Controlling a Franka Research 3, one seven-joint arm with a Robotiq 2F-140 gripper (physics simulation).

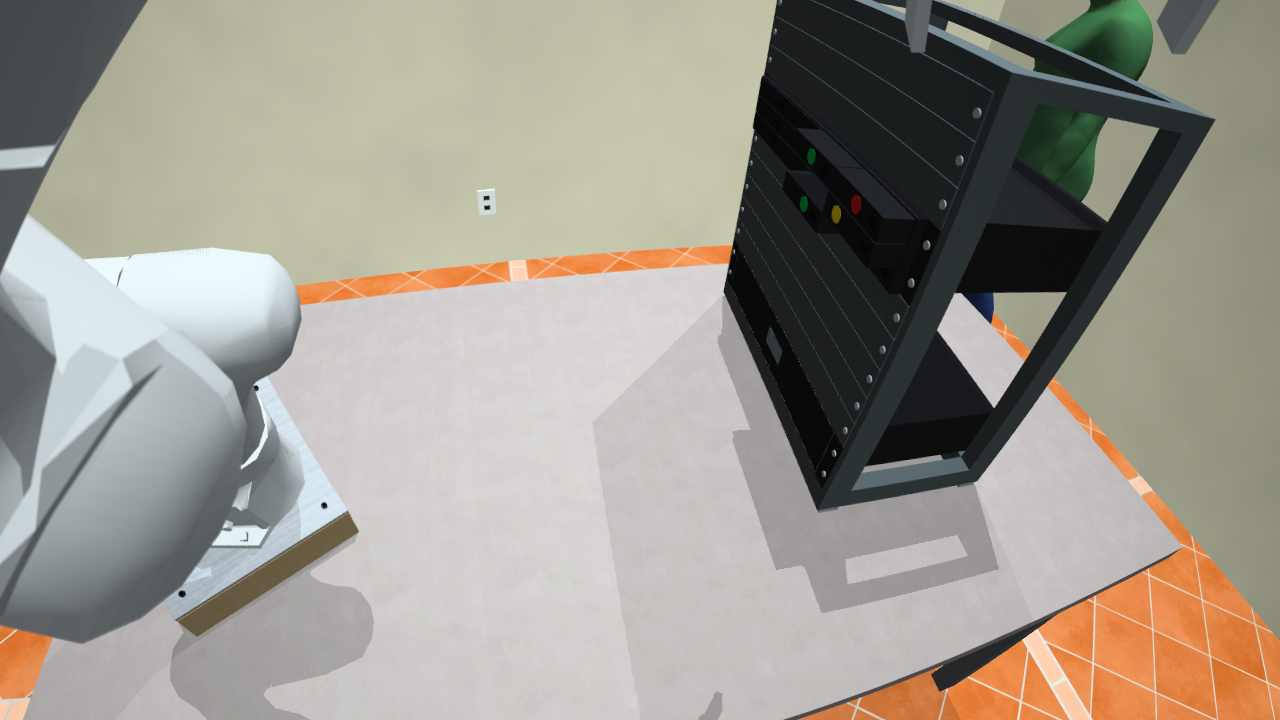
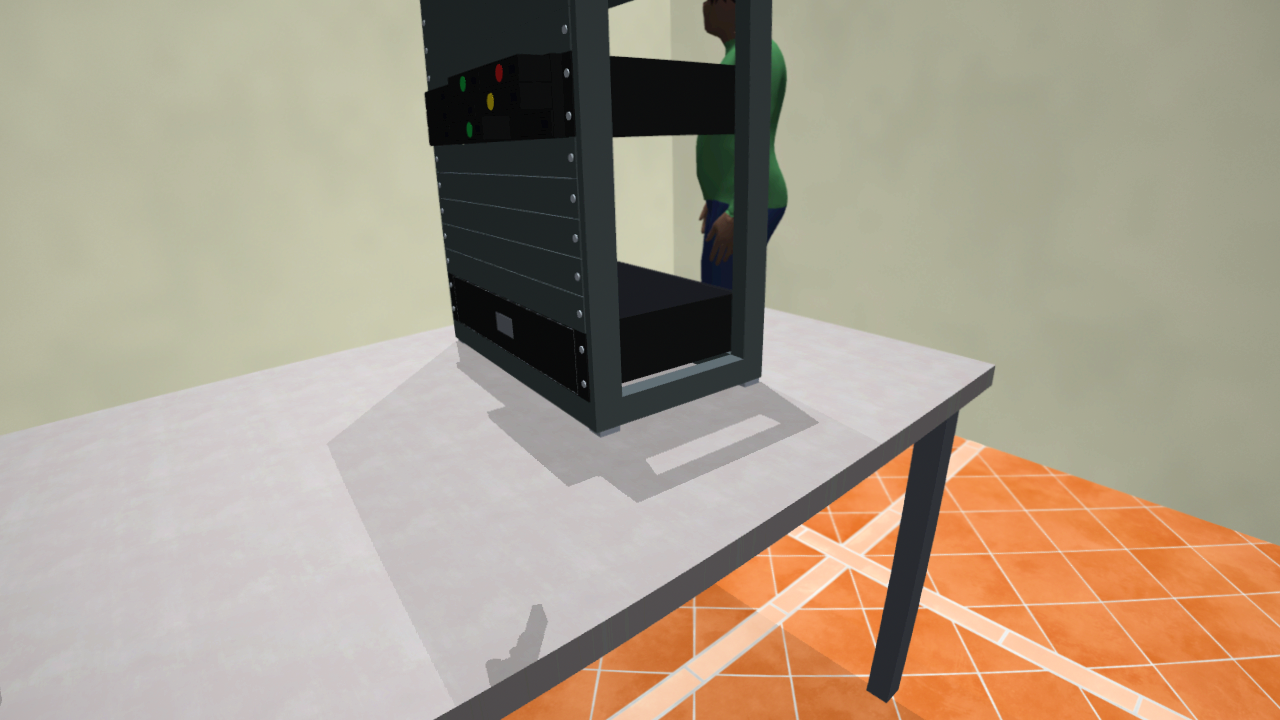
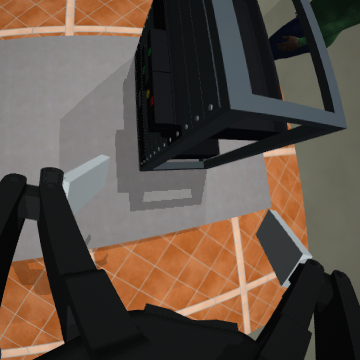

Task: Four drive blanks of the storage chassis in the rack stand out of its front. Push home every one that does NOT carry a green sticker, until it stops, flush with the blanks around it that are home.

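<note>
The rack (image 1: 945, 277) (image 2: 597, 268) (image 3: 231, 60) holds the black storage chassis (image 1: 1029, 259) (image 2: 671, 96). Four stickered blanks show at its front: upper-row green (image 1: 811, 156) (image 2: 462, 83), upper-row red (image 1: 856, 204) (image 2: 498, 72) (image 3: 152, 101), lower-row green (image 1: 803, 204) (image 2: 469, 129) and lower-row yellow (image 1: 836, 214) (image 2: 490, 101) (image 3: 148, 93). The upper two clearly stand out; how far the lower two protrude is hard to tell in the dark. My gripper (image 1: 1051, 25) (image 3: 186, 198) is open and empty, high by the rack's top, apart from the blanks.
The rack stands on the grey table (image 1: 465, 429) (image 2: 223, 537) (image 3: 30, 100), with plain filler panels above and below the chassis and another black unit (image 1: 776, 349) (image 2: 519, 329) at its bottom. A person in green (image 1: 1096, 53) (image 2: 769, 134) stands behind it.
</note>
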